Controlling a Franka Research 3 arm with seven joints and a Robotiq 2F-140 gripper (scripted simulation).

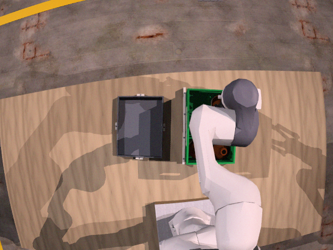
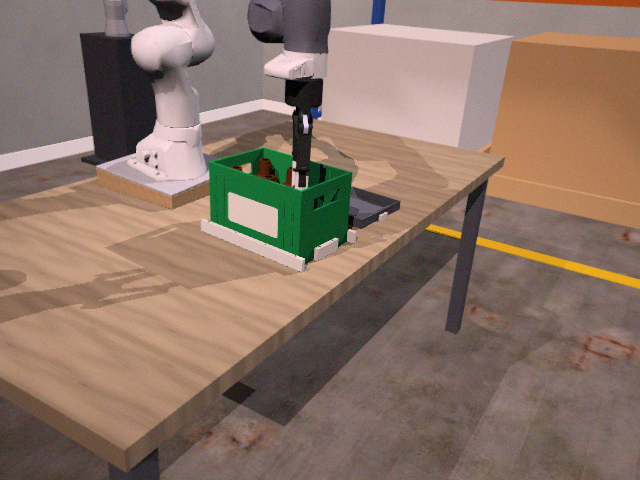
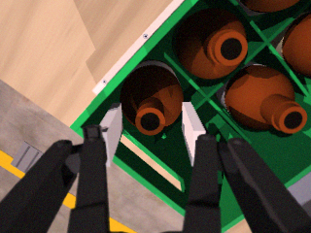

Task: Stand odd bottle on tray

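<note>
Right now the brown bottle is 9 cm below my hand. From my hand the other things lie so: dark grey tray 33 cm to the left, 16 cm below, 6 cm behind; green crate 9 cm below, 8 cm behind, 5 cm to the left.
</note>
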